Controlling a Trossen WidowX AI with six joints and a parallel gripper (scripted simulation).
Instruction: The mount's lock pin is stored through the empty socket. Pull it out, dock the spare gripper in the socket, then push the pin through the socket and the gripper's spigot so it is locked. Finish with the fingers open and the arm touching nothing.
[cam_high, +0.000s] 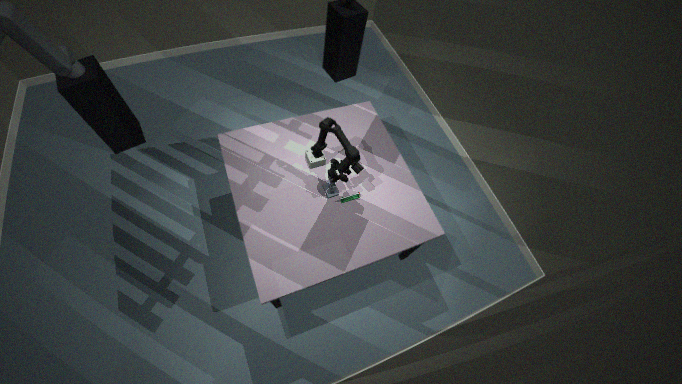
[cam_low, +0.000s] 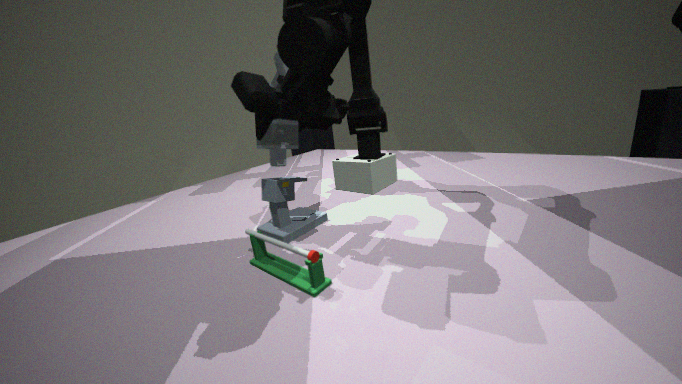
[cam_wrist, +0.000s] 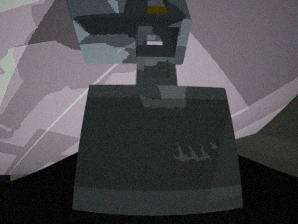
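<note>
The green cradle lies 130 mm ahead of my gripper tip, 100 mm to the left of it and 140 mm below it. The rest, counted from my gripper tip: spare gripper 10 mm to the left, 10 mm above; grey mount 10 mm ahead, 10 mm to the left, 120 mm below.
</note>
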